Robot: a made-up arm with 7 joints. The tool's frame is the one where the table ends. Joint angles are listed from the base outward.
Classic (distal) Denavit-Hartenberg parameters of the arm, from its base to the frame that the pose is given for. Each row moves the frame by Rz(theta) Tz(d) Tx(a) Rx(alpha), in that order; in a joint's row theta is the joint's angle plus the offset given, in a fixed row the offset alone. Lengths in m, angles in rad.
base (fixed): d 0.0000; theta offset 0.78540; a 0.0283; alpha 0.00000
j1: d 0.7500; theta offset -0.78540; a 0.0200; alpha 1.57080
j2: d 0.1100; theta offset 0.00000; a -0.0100; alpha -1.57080
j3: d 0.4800; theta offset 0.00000; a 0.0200; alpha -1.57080
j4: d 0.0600; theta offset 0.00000; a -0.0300; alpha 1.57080
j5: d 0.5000; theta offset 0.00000; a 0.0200; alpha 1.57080
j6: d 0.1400; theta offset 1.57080; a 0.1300; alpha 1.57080
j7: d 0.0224; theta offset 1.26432; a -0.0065; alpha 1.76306
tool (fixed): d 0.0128; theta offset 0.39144; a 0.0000; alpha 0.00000
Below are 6 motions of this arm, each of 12 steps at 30 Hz.
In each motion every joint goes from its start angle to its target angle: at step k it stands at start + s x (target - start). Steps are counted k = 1, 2, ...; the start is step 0. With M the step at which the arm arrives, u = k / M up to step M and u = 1 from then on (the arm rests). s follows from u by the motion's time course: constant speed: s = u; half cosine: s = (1 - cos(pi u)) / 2; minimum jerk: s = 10 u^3 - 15 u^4 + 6 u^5.
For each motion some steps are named. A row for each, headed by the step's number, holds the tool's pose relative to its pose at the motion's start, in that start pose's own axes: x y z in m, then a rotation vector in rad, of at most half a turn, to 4 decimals.
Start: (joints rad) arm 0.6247 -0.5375 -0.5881 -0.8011 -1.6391 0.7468 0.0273
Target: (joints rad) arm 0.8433 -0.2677 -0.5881 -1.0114 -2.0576 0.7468 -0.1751
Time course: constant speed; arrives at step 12
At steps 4, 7, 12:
4: 0.1042 -0.0189 -0.0592 -0.1493 -0.0018 -0.1432
7: 0.1724 -0.0338 -0.1127 -0.2838 0.0004 -0.2316
12: 0.2662 -0.0596 -0.2155 -0.5443 0.0091 -0.3366

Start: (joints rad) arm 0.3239 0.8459 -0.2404 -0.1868 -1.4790 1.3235 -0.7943
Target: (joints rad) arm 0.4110 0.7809 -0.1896 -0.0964 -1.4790 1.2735 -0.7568
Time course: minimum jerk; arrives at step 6
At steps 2, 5, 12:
2: -0.0183 0.0205 0.0122 0.0300 0.0169 0.0375
5: -0.0865 0.0867 0.0622 0.1378 0.0782 0.1712
12: -0.0898 0.0895 0.0647 0.1428 0.0811 0.1774

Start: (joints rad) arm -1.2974 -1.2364 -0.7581 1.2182 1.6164 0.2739 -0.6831
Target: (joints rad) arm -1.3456 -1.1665 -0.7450 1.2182 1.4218 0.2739 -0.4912
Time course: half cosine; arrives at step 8
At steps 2, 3, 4, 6, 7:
2: -0.0034 -0.0097 0.0055 -0.0032 0.0205 -0.0163
3: -0.0072 -0.0206 0.0115 -0.0064 0.0429 -0.0350
4: -0.0118 -0.0335 0.0185 -0.0096 0.0692 -0.0576
6: -0.0207 -0.0577 0.0312 -0.0139 0.1169 -0.1015
7: -0.0236 -0.0652 0.0350 -0.0147 0.1313 -0.1155

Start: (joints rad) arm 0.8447 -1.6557 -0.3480 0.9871 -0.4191 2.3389 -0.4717
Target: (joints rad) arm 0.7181 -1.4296 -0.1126 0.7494 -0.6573 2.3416 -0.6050
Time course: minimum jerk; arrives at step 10
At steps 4, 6, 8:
4: 0.0803 -0.0303 0.0144 0.0317 -0.0935 -0.1071
6: 0.1721 -0.0834 0.0314 0.0437 -0.2109 -0.2373
8: 0.2346 -0.1326 0.0440 0.0360 -0.2990 -0.3328

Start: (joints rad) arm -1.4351 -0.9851 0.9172 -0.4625 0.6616 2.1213 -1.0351
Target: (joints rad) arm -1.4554 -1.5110 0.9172 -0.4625 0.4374 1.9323 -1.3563
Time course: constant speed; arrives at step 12
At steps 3, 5, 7, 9, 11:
3: 0.0366 -0.0459 -0.0909 -0.1405 -0.1808 0.0858
5: 0.0642 -0.0816 -0.1472 -0.2359 -0.2976 0.1480
7: 0.0942 -0.1211 -0.1996 -0.3325 -0.4110 0.2142
9: 0.1263 -0.1641 -0.2478 -0.4302 -0.5209 0.2848
11: 0.1604 -0.2104 -0.2915 -0.5287 -0.6268 0.3598

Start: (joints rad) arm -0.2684 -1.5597 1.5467 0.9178 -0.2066 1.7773 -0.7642
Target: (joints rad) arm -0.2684 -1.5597 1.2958 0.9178 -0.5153 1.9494 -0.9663
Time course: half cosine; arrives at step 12
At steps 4, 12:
4: 0.0076 -0.0107 -0.0040 -0.0720 -0.1624 -0.0032
12: 0.0230 -0.0381 -0.0119 -0.2741 -0.6493 0.0258

